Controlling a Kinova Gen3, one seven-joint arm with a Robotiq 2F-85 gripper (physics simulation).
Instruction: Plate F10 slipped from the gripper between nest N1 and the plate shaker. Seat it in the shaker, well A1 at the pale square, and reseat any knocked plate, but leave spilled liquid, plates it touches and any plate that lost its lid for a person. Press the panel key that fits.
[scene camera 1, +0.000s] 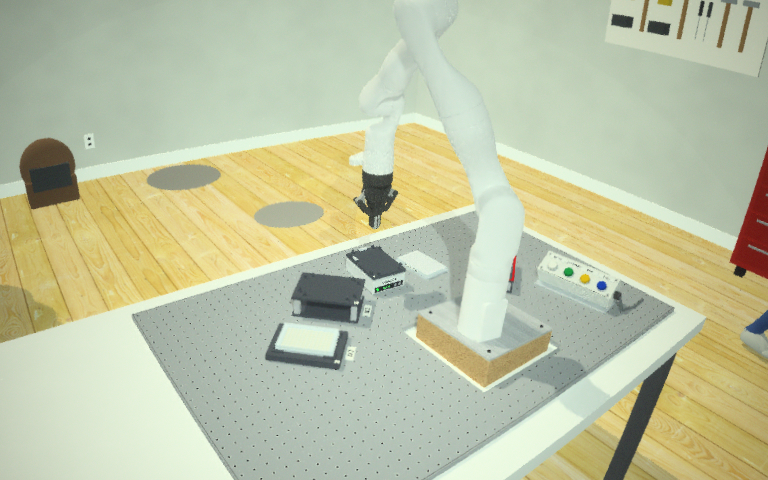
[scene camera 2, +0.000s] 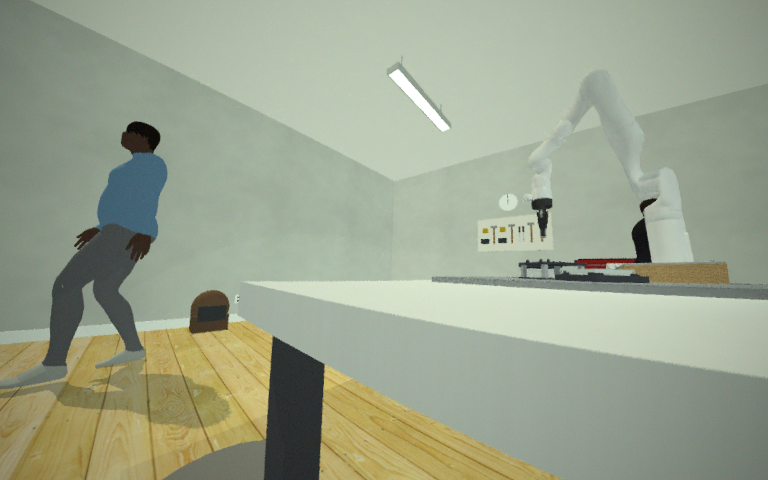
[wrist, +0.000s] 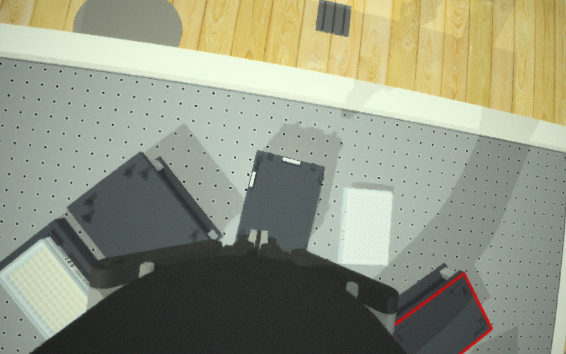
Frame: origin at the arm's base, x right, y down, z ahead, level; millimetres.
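Seen in the pictures: gripper, fingertip midpoint: (scene camera 1: 374, 227) (scene camera 2: 543, 237) (wrist: 257, 242); arm's base, link origin: (scene camera 1: 477, 329) (scene camera 2: 671, 264).
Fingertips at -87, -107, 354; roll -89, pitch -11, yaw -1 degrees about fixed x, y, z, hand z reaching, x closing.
Observation:
Pixels of each thing's top centre, then the offset from my fingertips to it, as dx, dy, dz. "spot": a spot on its surface instead.
- white lidded plate, top centre: (wrist: 368, 227) (scene camera 1: 421, 262) +177, +153, +30
- shaker, surface spot: (wrist: 282, 195) spot: +20, +112, +40
- raised dark nest N1, top centre: (wrist: 136, 228) (scene camera 1: 329, 284) (scene camera 2: 550, 260) -147, +101, -57
- plate with pale yellow wells, top centre: (scene camera 1: 307, 336) (wrist: 45, 292) (scene camera 2: 598, 269) -258, +134, -196
- key panel, top centre: (scene camera 1: 581, 266) +505, +83, -265
- red-edged dark nest, top centre: (wrist: 445, 331) (scene camera 1: 494, 261) (scene camera 2: 586, 269) +339, +121, -91
A white lidded plate (scene camera 1: 421, 264) (wrist: 366, 226) lies flat on the pegboard mat beside the plate shaker; its name cannot be read. The shaker (scene camera 1: 376, 266) (wrist: 282, 195) has a dark bare top, a green display and two white marks near one corner. The raised dark nest N1 (scene camera 1: 328, 288) (wrist: 140, 205) stands on its other side, with no plate on top. A plate with pale yellow wells (scene camera 1: 308, 339) (wrist: 47, 285) sits in the lower dark nest. My gripper (scene camera 1: 374, 221) (scene camera 2: 542, 232) (wrist: 257, 242) is shut and empty, high above the shaker area. No spilled liquid can be made out.
A key panel (scene camera 1: 577, 283) with white, green, yellow and blue keys stands beyond the arm's base block (scene camera 1: 484, 350). A red-edged dark nest (scene camera 1: 514, 268) (wrist: 440, 320) is partly hidden. A person in blue (scene camera 2: 133, 192) stands away from the table (scene camera 2: 453, 333); another is partly behind the arm.

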